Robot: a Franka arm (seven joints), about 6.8 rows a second.
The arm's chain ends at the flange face. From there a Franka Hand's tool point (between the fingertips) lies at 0.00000 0.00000 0.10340 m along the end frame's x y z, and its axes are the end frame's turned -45 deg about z.
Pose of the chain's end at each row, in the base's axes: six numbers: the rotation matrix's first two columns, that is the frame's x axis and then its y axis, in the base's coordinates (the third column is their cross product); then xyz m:
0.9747 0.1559 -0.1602 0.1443 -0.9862 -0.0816 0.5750 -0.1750 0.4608
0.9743 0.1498 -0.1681 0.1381 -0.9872 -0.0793 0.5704 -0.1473 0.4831
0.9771 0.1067 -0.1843 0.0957 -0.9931 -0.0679 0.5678 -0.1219 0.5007
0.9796 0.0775 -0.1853 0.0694 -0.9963 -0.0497 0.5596 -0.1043 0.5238
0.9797 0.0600 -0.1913 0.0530 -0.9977 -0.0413 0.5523 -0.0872 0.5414
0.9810 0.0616 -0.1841 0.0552 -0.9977 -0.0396 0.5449 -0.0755 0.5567
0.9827 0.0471 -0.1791 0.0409 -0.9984 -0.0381 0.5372 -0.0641 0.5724
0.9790 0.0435 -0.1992 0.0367 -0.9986 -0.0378 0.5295 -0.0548 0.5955
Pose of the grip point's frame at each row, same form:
0.5872 0.8076 -0.0556 0.7913 -0.5871 -0.1710 0.5573 -0.1692 0.3591
0.5913 0.8040 -0.0628 0.7866 -0.5921 -0.1749 0.5520 -0.1417 0.3815
0.6232 0.7777 -0.0823 0.7586 -0.6268 -0.1783 0.5481 -0.1169 0.3993
0.6436 0.7593 -0.0959 0.7418 -0.6497 -0.1662 0.5401 -0.1006 0.4223
0.6553 0.7479 -0.1061 0.7302 -0.6631 -0.1645 0.5323 -0.0841 0.4400
0.6546 0.7490 -0.1022 0.7327 -0.6619 -0.1582 0.5257 -0.0725 0.4551
0.6660 0.7393 -0.0997 0.7238 -0.6727 -0.1536 0.5185 -0.0610 0.4708
0.6663 0.7369 -0.1141 0.7182 -0.6754 -0.1676 0.5088 -0.0517 0.4942

